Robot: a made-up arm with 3 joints. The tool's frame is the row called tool.
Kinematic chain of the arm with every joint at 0, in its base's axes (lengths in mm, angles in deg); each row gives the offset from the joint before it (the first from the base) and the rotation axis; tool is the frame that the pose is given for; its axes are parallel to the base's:
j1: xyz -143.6 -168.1 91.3 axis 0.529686 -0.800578 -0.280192
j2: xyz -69 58.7 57.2 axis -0.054 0.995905 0.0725
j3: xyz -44 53.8 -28.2 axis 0.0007 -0.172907 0.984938
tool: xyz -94.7 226.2 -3
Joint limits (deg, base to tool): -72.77..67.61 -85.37..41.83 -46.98..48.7
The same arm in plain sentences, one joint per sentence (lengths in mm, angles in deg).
The arm has three revolute joints in a row. What follows holds with every joint at zero, and every direction is one of the base frame's. The first joint is mounted 143.6 mm along -x and 168.1 mm along -y and 91.3 mm along +z from the base frame's origin and rotates about the direction (0.529686, -0.800578, -0.280192), from -72.77 to 67.61 deg. The second joint is mounted 69 mm along -x and 58.7 mm along +y and 57.2 mm along +z from the first joint and rotates about the direction (-0.054, 0.995905, 0.0725), from -85.37 to 41.83 deg. The third joint is mounted 44 mm along -x and 53.8 mm along +y and 28.2 mm along -z from the second joint and rotates about the direction (0.0007, -0.172907, 0.984938), from -46.98 to 48.7 deg. The tool frame, which is the frame that the pose is given for, is mounted 94.7 mm along -x and 226.2 mm along +y and 3 mm along -z from the third joint; its axes are parallel to the base frame's.
